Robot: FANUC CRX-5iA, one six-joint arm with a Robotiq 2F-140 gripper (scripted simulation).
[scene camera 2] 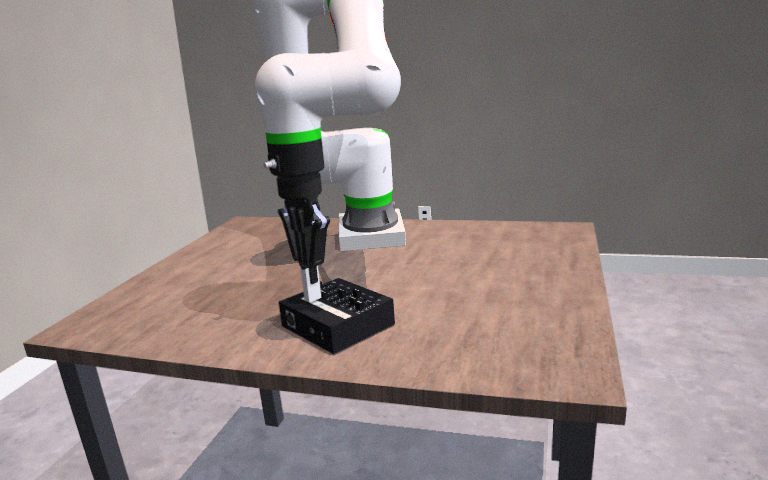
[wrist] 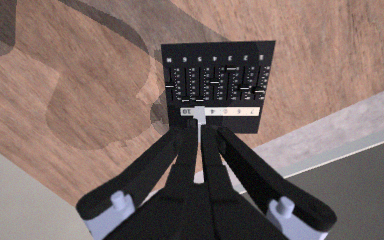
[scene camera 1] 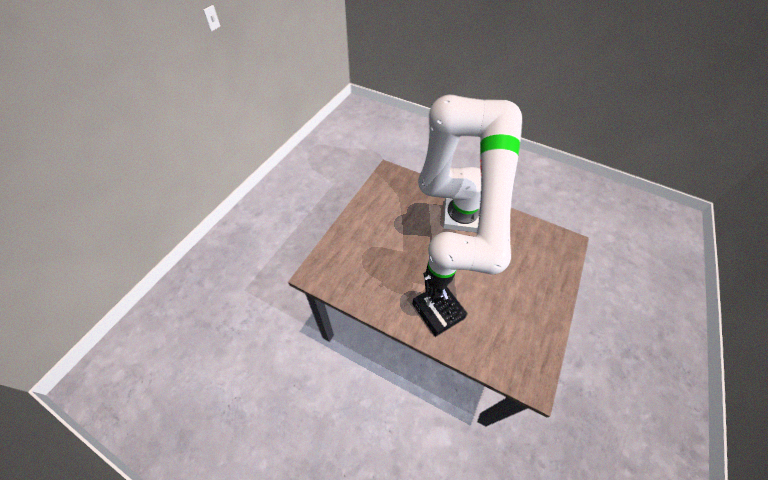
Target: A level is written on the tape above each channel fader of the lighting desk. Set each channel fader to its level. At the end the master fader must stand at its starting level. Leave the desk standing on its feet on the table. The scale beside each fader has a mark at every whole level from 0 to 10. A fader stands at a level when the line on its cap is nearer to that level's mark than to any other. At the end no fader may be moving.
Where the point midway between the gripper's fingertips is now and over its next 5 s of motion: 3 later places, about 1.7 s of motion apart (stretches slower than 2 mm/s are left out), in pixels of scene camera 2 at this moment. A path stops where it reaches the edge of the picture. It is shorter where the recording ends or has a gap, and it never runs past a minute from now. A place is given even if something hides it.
My gripper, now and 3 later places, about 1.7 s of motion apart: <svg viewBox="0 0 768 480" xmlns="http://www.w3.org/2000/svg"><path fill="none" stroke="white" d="M313 298L320 296L328 292L324 274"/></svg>
